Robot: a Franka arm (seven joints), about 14 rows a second.
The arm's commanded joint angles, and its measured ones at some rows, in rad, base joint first. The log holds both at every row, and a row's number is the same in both.
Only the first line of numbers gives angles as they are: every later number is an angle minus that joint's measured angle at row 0.
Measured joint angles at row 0:
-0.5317 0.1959 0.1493 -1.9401 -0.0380 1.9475 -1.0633
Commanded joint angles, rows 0 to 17:
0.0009 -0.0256 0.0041 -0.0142 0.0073 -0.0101 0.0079
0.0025 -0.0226 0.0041 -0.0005 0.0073 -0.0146 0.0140
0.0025 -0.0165 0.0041 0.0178 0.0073 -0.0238 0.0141
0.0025 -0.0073 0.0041 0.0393 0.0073 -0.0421 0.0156
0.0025 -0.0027 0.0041 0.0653 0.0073 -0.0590 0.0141
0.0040 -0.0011 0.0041 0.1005 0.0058 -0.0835 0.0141
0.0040 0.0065 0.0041 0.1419 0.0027 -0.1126 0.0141
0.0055 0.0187 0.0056 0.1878 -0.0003 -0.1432 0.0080
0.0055 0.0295 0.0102 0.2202 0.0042 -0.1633 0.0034
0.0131 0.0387 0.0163 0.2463 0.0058 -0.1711 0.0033
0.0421 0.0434 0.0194 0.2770 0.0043 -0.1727 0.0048
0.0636 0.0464 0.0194 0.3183 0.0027 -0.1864 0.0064
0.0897 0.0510 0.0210 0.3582 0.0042 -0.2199 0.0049
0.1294 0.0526 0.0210 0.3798 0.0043 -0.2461 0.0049
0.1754 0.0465 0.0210 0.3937 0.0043 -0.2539 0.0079
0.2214 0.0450 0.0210 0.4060 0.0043 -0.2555 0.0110
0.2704 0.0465 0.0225 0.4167 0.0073 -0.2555 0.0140
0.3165 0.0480 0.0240 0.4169 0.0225 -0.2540 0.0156
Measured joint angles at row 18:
0.2399 0.0183 0.0263 0.3627 0.0062 -0.2192 0.0075
